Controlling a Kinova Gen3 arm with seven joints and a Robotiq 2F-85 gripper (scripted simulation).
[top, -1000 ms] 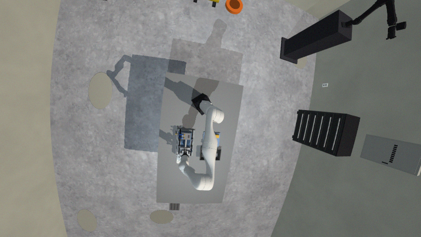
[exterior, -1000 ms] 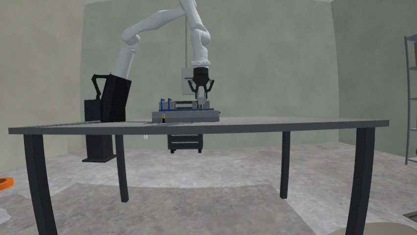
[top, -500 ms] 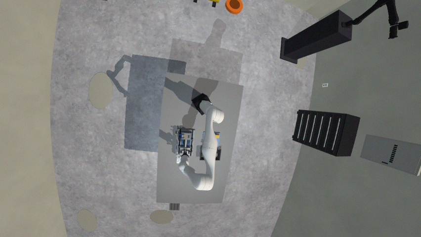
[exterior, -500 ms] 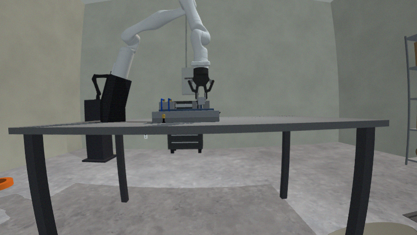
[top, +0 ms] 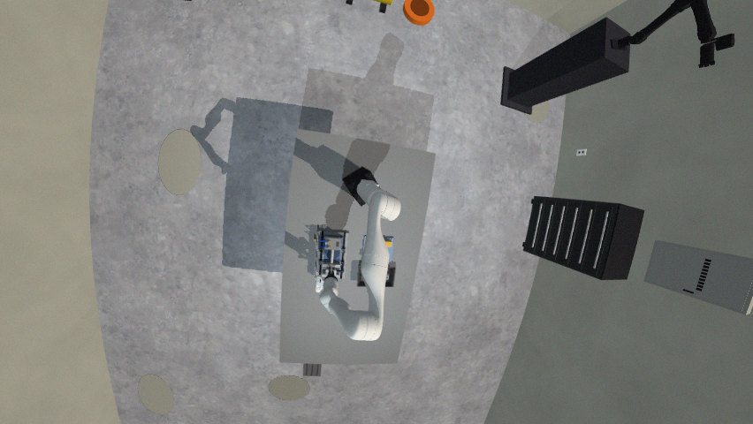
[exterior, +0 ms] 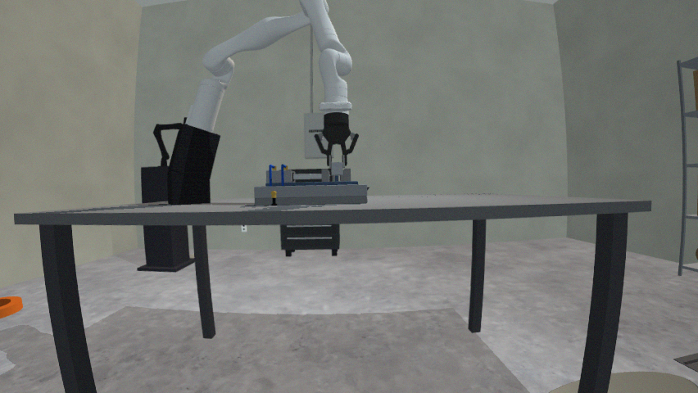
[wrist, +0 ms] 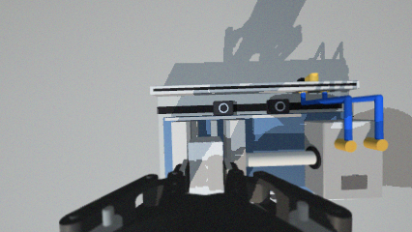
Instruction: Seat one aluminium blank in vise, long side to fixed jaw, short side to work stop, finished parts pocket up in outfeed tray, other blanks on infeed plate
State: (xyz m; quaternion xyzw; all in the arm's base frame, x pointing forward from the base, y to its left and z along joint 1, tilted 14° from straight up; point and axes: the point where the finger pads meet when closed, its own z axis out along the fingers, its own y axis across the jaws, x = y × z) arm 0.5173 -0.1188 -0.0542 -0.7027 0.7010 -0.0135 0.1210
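Right now the white rod is 9 cm behind my hand and 4 cm below it. The rest, counted from my hand: brass blank 18 cm behind, 33 cm to the left, 9 cm below; then vise 7 cm behind, 8 cm below.
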